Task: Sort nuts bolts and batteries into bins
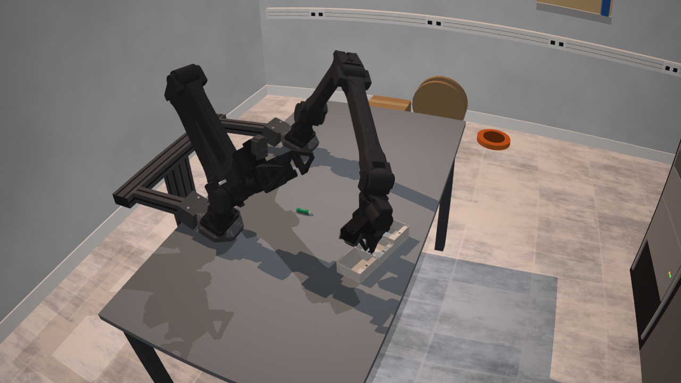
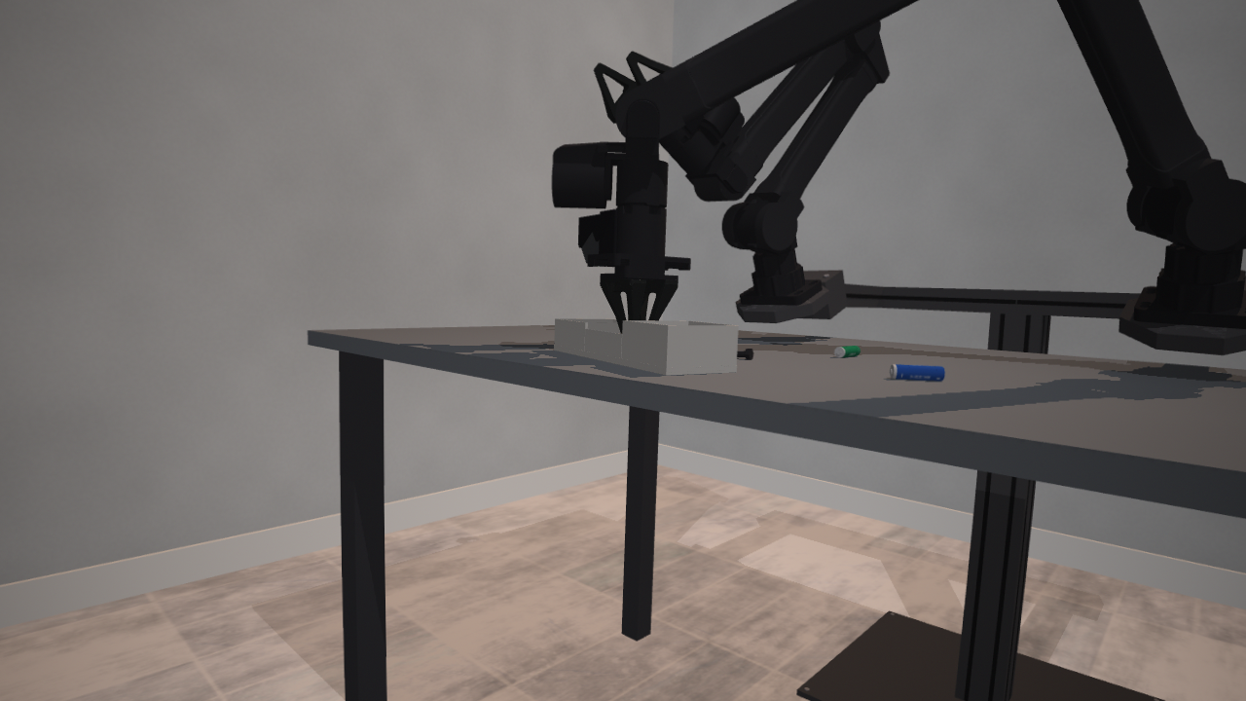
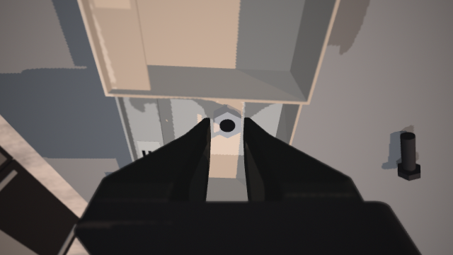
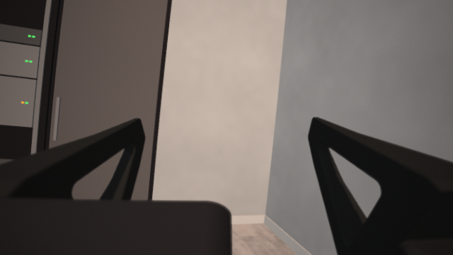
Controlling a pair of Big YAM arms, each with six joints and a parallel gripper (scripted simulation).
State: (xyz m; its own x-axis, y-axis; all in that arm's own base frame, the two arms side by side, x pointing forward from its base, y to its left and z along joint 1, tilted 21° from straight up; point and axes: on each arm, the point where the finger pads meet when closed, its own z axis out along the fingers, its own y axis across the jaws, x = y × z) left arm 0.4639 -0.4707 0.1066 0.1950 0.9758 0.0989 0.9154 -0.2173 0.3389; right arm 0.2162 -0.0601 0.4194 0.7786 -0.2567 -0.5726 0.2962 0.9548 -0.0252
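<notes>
Now: left hand 1 cm above the hex nut. The rest, counted from my left hand: bin row (1 cm ahead, 1 cm to the left); yellow die (6 cm behind, 8 cm to the left, 2 cm below); black bolt (12 cm behind, 7 cm to the left, 2 cm below).
</notes>
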